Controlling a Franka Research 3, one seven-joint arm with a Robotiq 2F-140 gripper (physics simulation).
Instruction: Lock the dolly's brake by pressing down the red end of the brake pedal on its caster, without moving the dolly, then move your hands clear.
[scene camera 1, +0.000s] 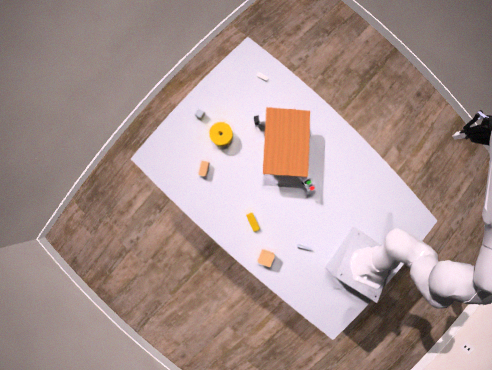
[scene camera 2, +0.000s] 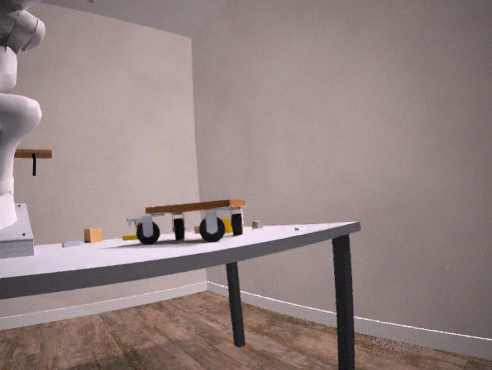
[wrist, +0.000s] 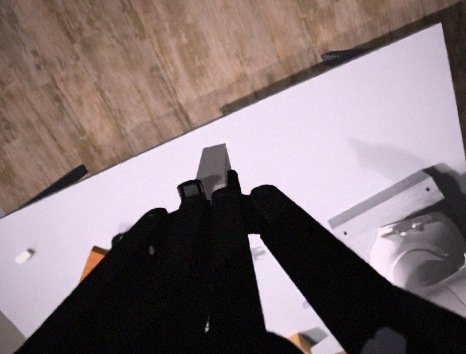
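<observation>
The dolly, with an orange board (scene camera 1: 287, 142) (scene camera 2: 195, 206) (wrist: 93, 262), stands upright on black caster wheels on the table. Its brake pedal sticks out from the near-right caster in scene camera 1, with a green part (scene camera 1: 308, 182) and a red end (scene camera 1: 312, 188) (scene camera 2: 127, 220). In scene camera 2 the pedal is at about the height of the caster's fork top, and its exact tilt is too small to tell. My gripper (scene camera 1: 459, 135) (wrist: 218, 163) is shut and empty, high up beyond the table's right side, well apart from the dolly. It does not show in scene camera 2.
On the table (scene camera 1: 235, 75) are a yellow cylinder (scene camera 1: 221, 134), a yellow block (scene camera 1: 253, 222), orange blocks (scene camera 1: 266, 258) (scene camera 1: 204, 169), a grey cube (scene camera 1: 200, 114), a white piece (scene camera 1: 262, 77) and a thin grey bar (scene camera 1: 305, 247). The robot's base plate (scene camera 1: 345, 257) is at the lower right.
</observation>
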